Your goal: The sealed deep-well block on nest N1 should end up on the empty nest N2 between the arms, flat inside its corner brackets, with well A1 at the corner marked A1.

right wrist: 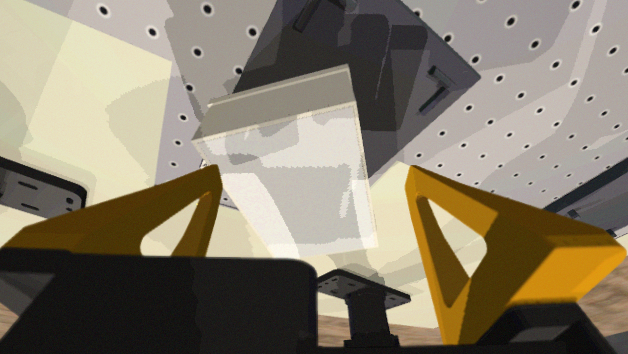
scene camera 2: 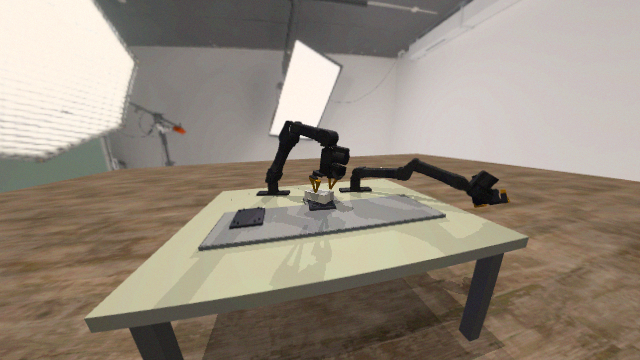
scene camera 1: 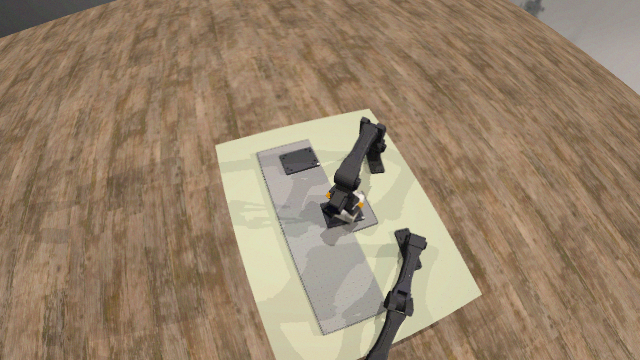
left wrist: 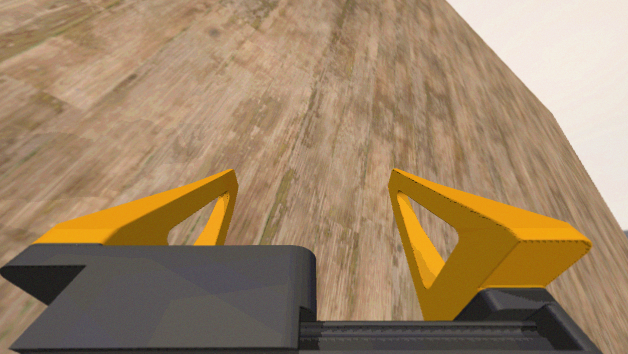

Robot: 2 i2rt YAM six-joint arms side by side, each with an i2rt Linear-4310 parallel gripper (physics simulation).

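Frame: origin at the left arm's base, x back, y up, z left, level; centimetres.
Seen in the pictures: left gripper, fingertip midpoint: (scene camera 2: 497,203) (left wrist: 313,177); right gripper, fingertip midpoint: (right wrist: 313,175) (scene camera 2: 323,190); left arm's base, link origin: (scene camera 2: 355,190) (scene camera 1: 407,249); right arm's base, link origin: (right wrist: 363,289) (scene camera 2: 273,193) (scene camera 1: 373,157).
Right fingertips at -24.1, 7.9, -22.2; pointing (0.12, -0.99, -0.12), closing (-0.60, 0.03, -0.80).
Observation:
Offsets run from my right fingertips to a thing's top centre, as dx, dy, dz. Level surfaces: height alone.
The pale sealed block {+3.3, -0.7, -1.8} (scene camera 1: 350,216) (scene camera 2: 318,196) (right wrist: 300,195) rests askew on nest N2, a dark plate {+0.3, -4.8, -1.2} (scene camera 1: 334,222) (scene camera 2: 322,205) (right wrist: 375,95), and overhangs its arm side. In the right wrist view it is turned relative to the plate, outside the visible corner brackets. Whether it is tilted and where A1 lies I cannot tell. Nest N1 {-13.0, -4.4, -32.1} (scene camera 1: 299,160) (scene camera 2: 248,217) is bare. My right gripper (scene camera 1: 344,200) (scene camera 2: 324,188) (right wrist: 313,175) is open just above the block, pointing down, its fingers apart from it. My left gripper (scene camera 2: 492,200) (left wrist: 313,177) is open and empty, out past the table's edge.
Both nests stand on a grey perforated board {dy -6.6} (scene camera 1: 320,260) (scene camera 2: 380,212) (right wrist: 530,135) on the pale table {dy -7.9} (scene camera 1: 240,170) (scene camera 2: 400,260). The right arm's base (scene camera 2: 273,192) and the left arm's base (scene camera 2: 355,189) stand behind the board in scene camera 2.

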